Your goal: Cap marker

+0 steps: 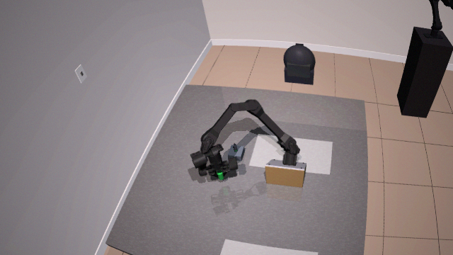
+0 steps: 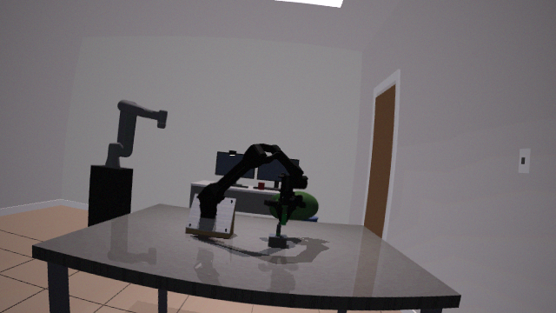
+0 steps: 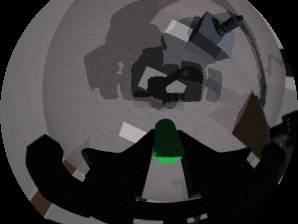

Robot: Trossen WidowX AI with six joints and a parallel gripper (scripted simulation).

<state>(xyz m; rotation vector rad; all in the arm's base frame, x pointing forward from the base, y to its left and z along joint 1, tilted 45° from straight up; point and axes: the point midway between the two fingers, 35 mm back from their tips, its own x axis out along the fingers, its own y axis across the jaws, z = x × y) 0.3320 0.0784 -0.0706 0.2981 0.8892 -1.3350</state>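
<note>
The grey holder block is 190 mm to the right of my gripper tip, 50 mm below it and 20 mm behind it. Also, from my gripper tip: green cap (10 mm above).
</note>
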